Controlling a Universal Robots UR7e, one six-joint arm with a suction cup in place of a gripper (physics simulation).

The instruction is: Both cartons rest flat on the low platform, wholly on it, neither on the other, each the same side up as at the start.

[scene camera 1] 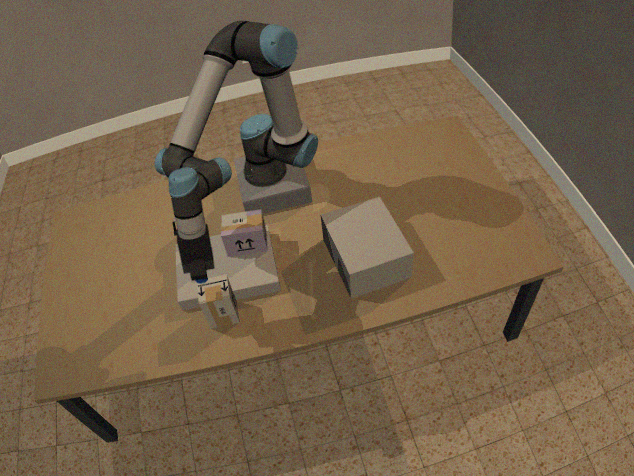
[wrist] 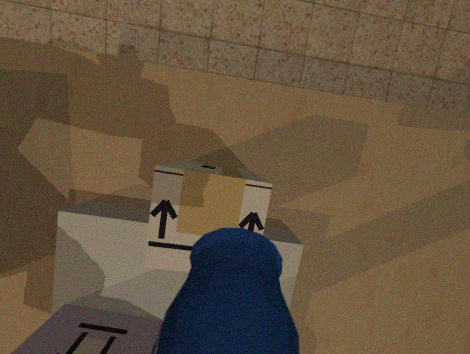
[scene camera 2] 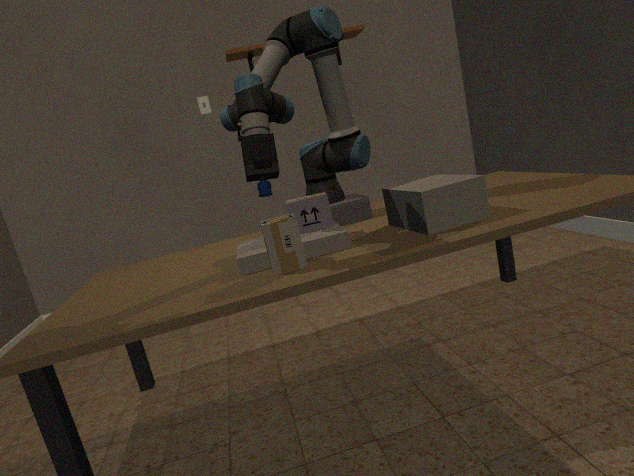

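Pixels of known places: hand at its tool point: (scene camera 1: 201,279) (wrist: 235,265) (scene camera 2: 265,195); arm's base at its link origin: (scene camera 1: 265,171).
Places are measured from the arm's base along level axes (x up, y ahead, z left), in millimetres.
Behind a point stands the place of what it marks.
A white and tan carton (scene camera 1: 221,308) @(x 10, y 576, z -114 mm) (scene camera 2: 284,245) @(x -11, y 578, z -125 mm) (wrist: 215,200) @(x 53, y 558, z -131 mm) stands at the front edge of the low grey-white platform (scene camera 1: 258,274) @(x -34, y 429, z -16 mm) (scene camera 2: 330,241) @(x -50, y 470, z -8 mm) (wrist: 125,250) @(x -34, y 434, z -43 mm), with its base in front of it on the table. Whether it touches the platform is hidden. Its arrows are on top. A purple and tan carton (scene camera 1: 244,241) @(x 27, y 345, z -52 mm) (scene camera 2: 308,204) @(x 49, y 345, z -51 mm) (wrist: 115,316) @(x -28, y 345, z -57 mm) rests flat on the platform's back right part, arrows on its front side. My blue suction cup (scene camera 1: 201,280) (scene camera 2: 264,195) (wrist: 236,239) is open, holds nothing and hangs above the white carton, with a gap in scene camera 2.
A large grey box (scene camera 1: 366,245) @(x 39, y 413, z 314 mm) (scene camera 2: 455,204) @(x -19, y 486, z 348 mm) stands on the table (scene camera 1: 460,266) @(x -81, y 434, z 612 mm) (scene camera 2: 153,302) @(x -81, y 595, z -490 mm) to the right of the platform. The arm's grey base block (scene camera 1: 279,197) @(x -22, y 115, z 48 mm) (scene camera 2: 353,209) @(x -34, y 106, z 92 mm) is behind the purple carton. The table's front edge runs near the white carton.
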